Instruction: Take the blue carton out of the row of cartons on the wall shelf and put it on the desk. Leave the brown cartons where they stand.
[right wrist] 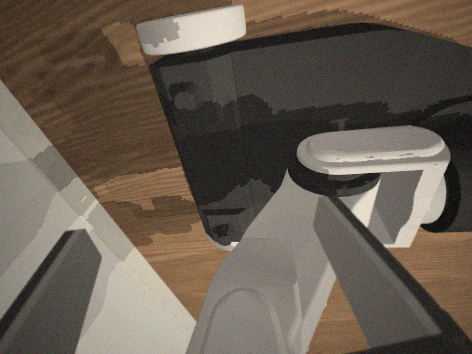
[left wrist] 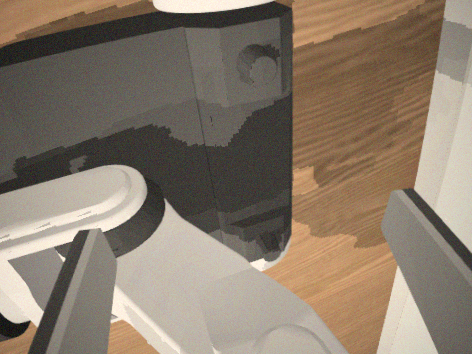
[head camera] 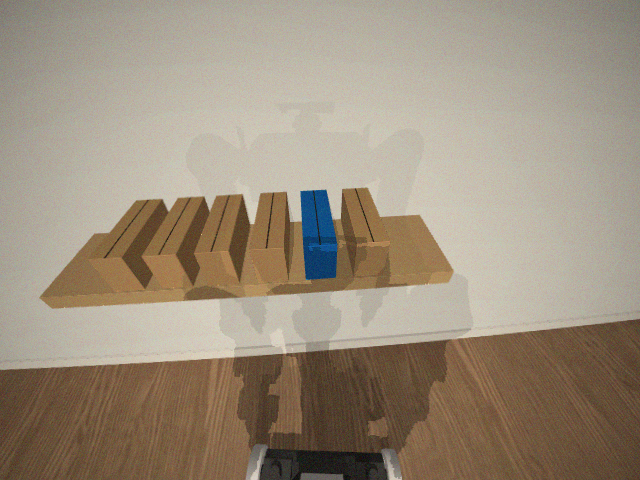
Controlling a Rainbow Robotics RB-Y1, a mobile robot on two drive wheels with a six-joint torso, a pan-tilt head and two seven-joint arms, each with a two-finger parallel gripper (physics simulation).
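Frame: origin at the robot's base, x back, y right, z up, level; centimetres.
Seen in the pictures: left gripper, between the fingertips: (left wrist: pixel 250 227); right gripper, between the fingertips: (right wrist: pixel 209 226).
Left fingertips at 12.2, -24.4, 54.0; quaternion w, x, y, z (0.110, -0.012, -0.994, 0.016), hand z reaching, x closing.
Note:
A point is followed by its place in that frame, as x, y, z.
The blue carton (head camera: pixel 321 260) {-32.6, -0.8, 100.4} stands upright on the wall shelf (head camera: pixel 419 248) {-44.8, 27.8, 93.3} in the head view, second from the right end of the row. A brown carton (head camera: pixel 371 259) {-34.0, 11.6, 99.6} stands to its right and another brown carton (head camera: pixel 269 264) {-31.3, -13.5, 100.1} to its left, each with a gap to the blue one. Several brown cartons stand further left. My left gripper (left wrist: pixel 250 227) {12.2, -24.4, 54.0} is open and empty in the left wrist view. My right gripper (right wrist: pixel 209 226) {10.4, 21.5, 54.3} is open and empty in the right wrist view. Both are down beside my base, away from the shelf. The desk does not show in these views.
The pale wall (head camera: pixel 516 155) {-64.4, 57.5, 113.9} rises behind the shelf and meets the wooden floor (head camera: pixel 542 403) {-30.4, 109.9, 0.1} below it. My dark base (head camera: pixel 323 457) {-5.3, -0.1, 19.1} (left wrist: pixel 250 165) {0.9, 0.3, 19.1} (right wrist: pixel 210 165) {-0.4, 1.5, 19.1} faces the wall. My shadow falls across the wall, the shelf and the floor.

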